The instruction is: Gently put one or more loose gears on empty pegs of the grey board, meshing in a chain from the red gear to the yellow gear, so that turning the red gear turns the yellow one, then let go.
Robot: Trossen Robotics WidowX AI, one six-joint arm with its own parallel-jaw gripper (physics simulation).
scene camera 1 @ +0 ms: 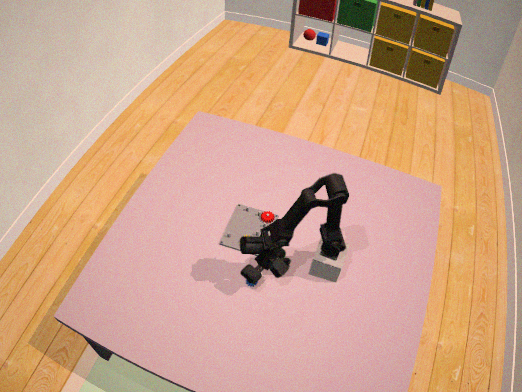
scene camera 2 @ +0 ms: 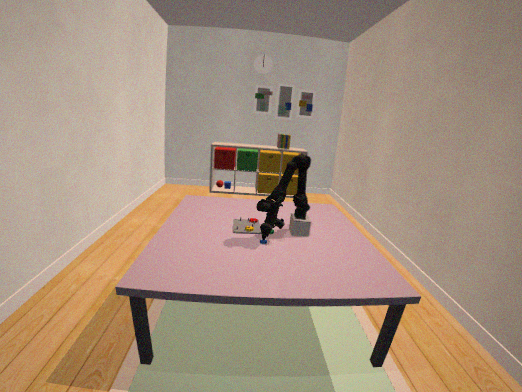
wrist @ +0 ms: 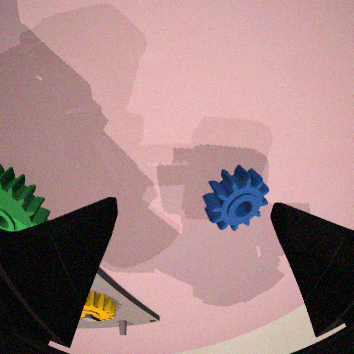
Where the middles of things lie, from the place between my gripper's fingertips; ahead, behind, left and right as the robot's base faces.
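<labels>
Measured from my hand, the blue gear (wrist: 236, 198) is 10 mm ahead, 30 mm to the left and 10 mm below. The yellow gear (wrist: 101, 307) is 90 mm ahead of my hand and 120 mm to the right of it. I find the green gear (wrist: 28, 212) 30 mm behind my hand, 120 mm to the right of it and 10 mm below it, whereas the grey board (scene camera 1: 242, 223) is 110 mm ahead of my hand, 190 mm to the right of it and 10 mm below it.
</labels>
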